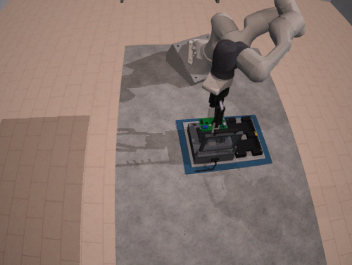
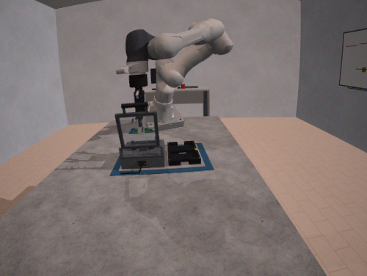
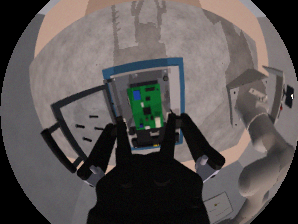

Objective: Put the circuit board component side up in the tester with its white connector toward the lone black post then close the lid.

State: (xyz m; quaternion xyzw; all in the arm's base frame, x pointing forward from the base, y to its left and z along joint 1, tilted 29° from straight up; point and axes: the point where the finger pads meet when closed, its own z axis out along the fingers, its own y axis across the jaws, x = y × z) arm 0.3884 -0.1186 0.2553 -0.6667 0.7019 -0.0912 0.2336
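The green circuit board lies 2 cm below my hand. Also, from my hand: tester bed 8 cm below, 1 cm to the left, 1 cm ahead; framed clear lid 13 cm ahead, 3 cm above.
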